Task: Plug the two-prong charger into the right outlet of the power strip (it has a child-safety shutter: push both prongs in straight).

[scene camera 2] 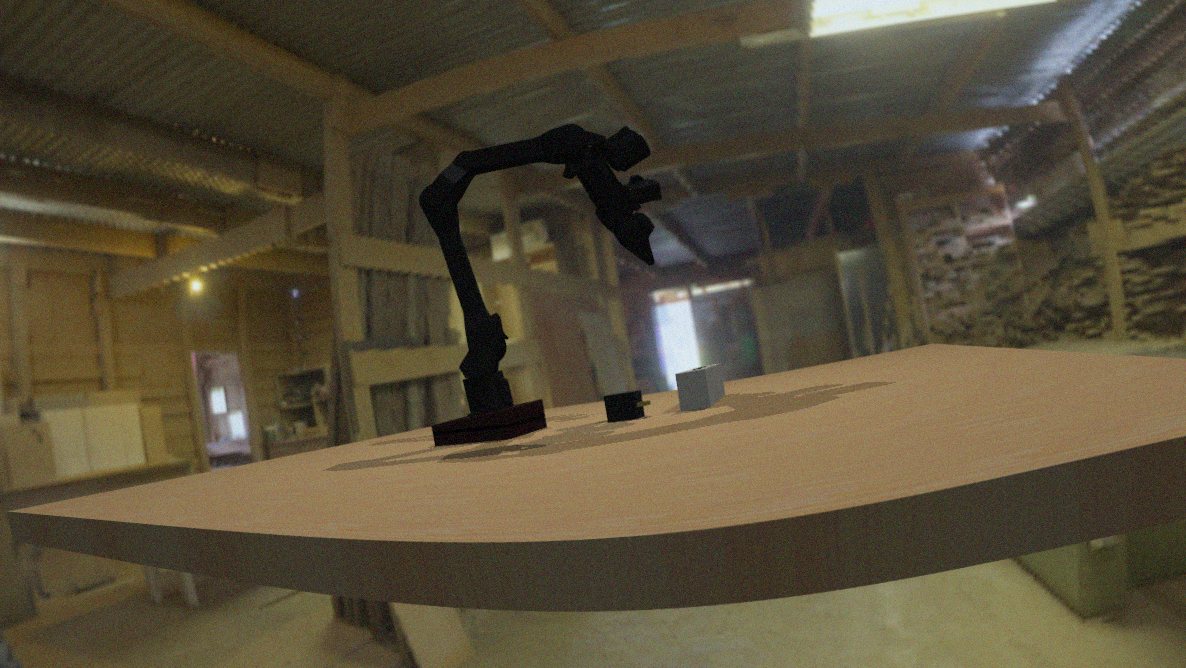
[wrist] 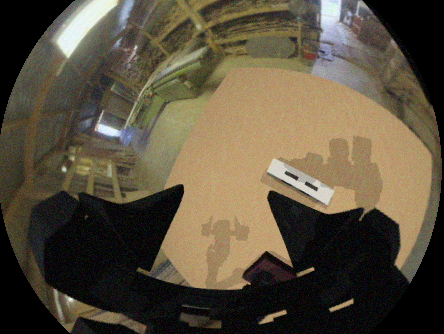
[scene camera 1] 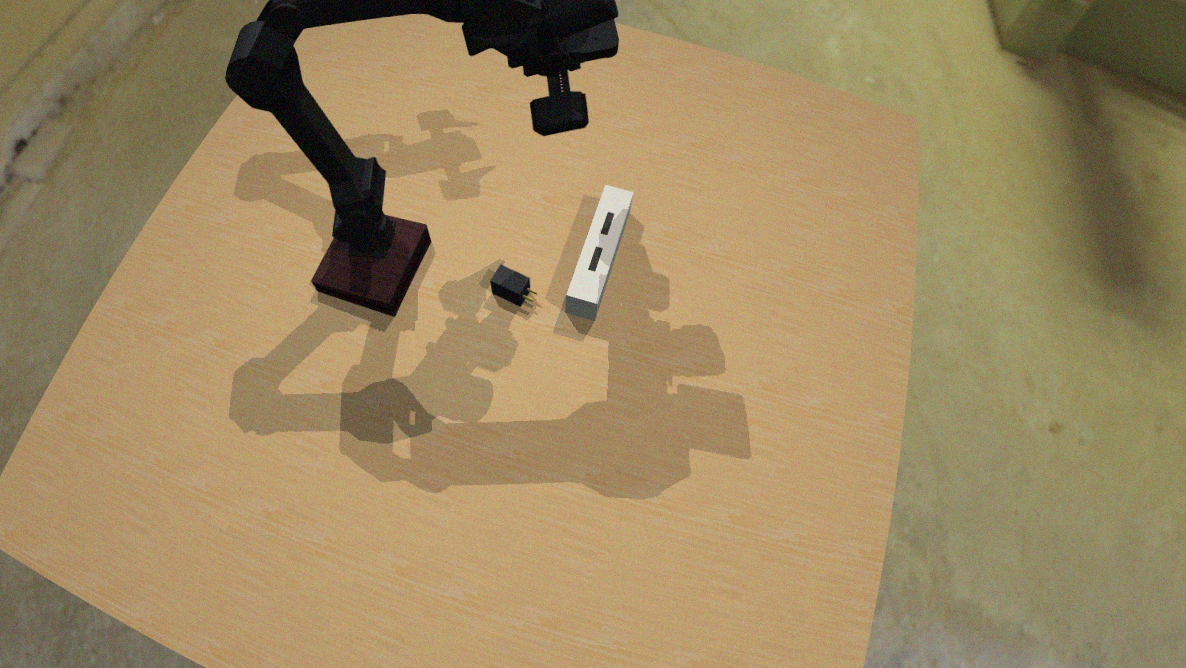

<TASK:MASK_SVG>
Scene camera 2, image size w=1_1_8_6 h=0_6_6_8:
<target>my gripper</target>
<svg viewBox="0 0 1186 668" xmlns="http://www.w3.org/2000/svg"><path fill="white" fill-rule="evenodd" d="M588 194L590 200L597 207L596 216L617 237L623 247L631 251L647 265L651 266L654 264L649 236L655 227L650 218L644 213L636 212L633 214L633 211L642 208L640 204L653 200L662 200L659 182L648 178L644 180L639 175L631 175L630 182L627 185L622 185L616 178L616 181L604 191Z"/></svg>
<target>black two-prong charger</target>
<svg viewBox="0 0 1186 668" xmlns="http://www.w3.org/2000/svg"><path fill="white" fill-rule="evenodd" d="M650 400L642 401L641 391L604 396L608 422L644 417L643 406L650 405Z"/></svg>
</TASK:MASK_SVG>
